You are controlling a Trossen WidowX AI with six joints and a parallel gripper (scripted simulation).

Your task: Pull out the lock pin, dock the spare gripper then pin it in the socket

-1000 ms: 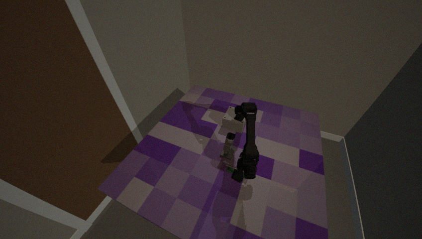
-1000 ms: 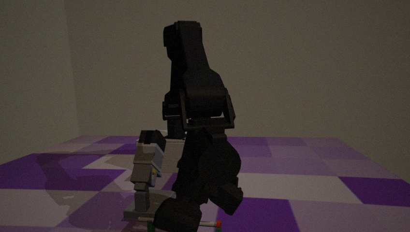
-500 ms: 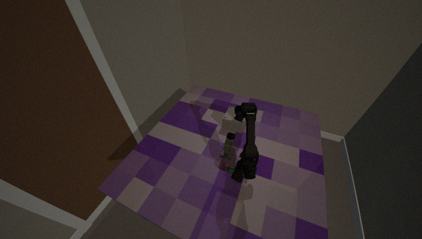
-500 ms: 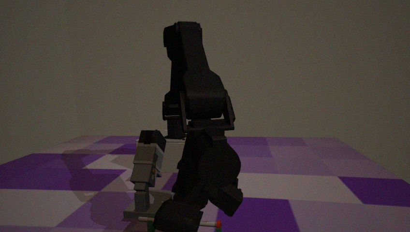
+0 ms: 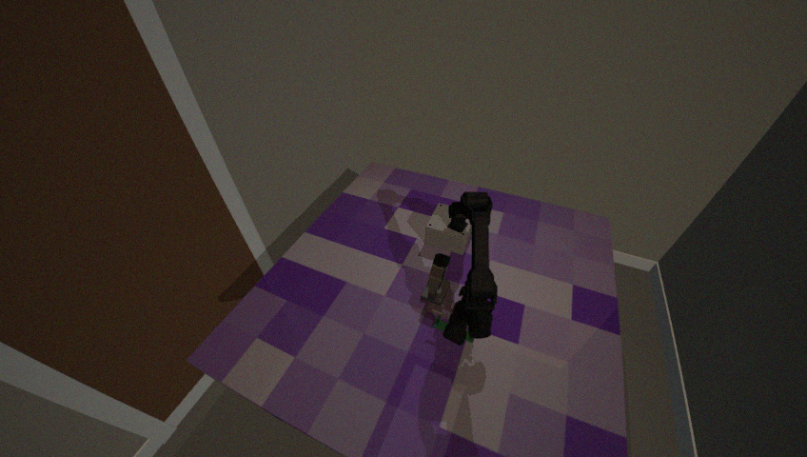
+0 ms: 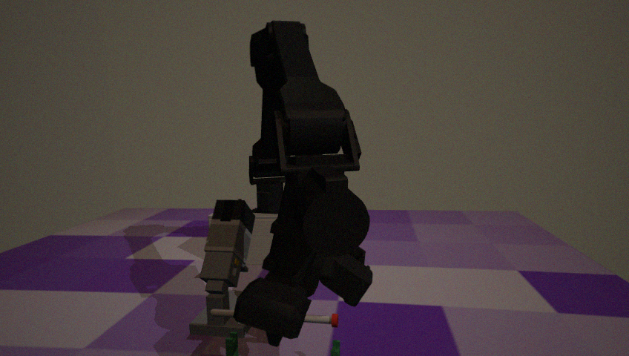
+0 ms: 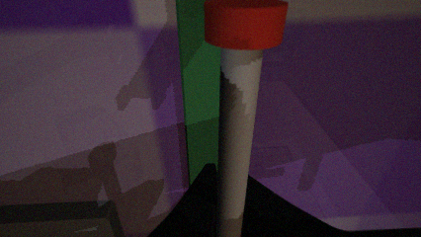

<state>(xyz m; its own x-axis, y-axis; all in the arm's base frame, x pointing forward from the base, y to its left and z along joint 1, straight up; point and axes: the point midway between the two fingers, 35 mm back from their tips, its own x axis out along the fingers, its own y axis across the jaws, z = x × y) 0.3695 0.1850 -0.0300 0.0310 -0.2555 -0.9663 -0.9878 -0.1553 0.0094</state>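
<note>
The green rack is 10 mm to the left of my gripper tip and 20 mm below it. Round my gripper tip: grey mount 90 mm behind, 120 mm to the right, 10 mm above; then spare gripper 110 mm behind, 120 mm to the right, 80 mm above.
</note>
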